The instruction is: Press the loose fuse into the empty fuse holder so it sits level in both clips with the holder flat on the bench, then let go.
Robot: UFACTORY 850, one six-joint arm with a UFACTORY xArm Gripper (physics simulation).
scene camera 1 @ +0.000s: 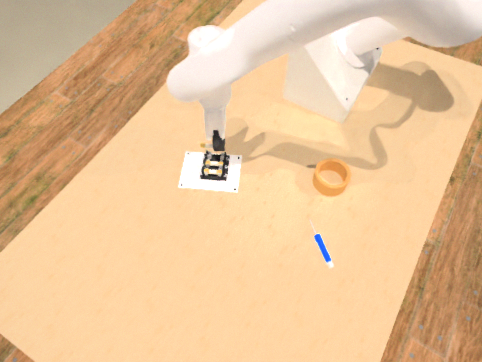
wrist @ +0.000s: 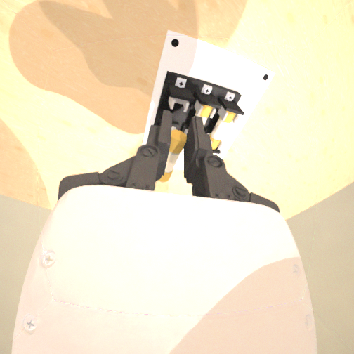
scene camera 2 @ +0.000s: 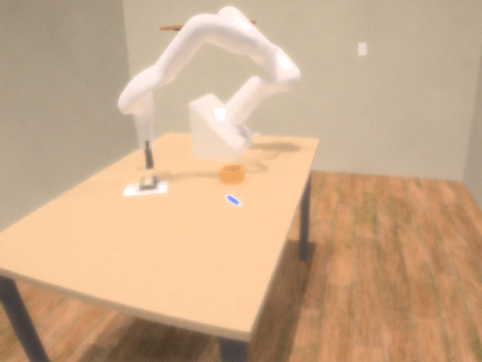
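Note:
The fuse holder [scene camera 1: 203,176] [scene camera 2: 148,185] [wrist: 194,85] is a black block on a white plate [scene camera 1: 189,176] [scene camera 2: 130,190] [wrist: 237,75]. Two fuses with gold caps sit in it. Its empty position, with a bare metal clip [wrist: 178,103], is at the left in the wrist view and on the side nearest the gripper in scene camera 1. My gripper [scene camera 1: 219,149] [scene camera 2: 149,168] [wrist: 178,128] is shut on the loose fuse [scene camera 1: 202,145] [wrist: 177,141], a pale tube with gold caps. Fingers and fuse are a little above the holder; the fingers partly hide the empty position's near clip.
An orange ring-shaped bowl [scene camera 1: 331,189] [scene camera 2: 232,176] stands on the bench [scene camera 1: 150,260] [scene camera 2: 150,250], to the right of the plate in both scene views. A blue-handled screwdriver [scene camera 1: 323,248] [scene camera 2: 233,200] lies in front of it. The white arm base [scene camera 1: 315,85] [scene camera 2: 212,135] stands behind.

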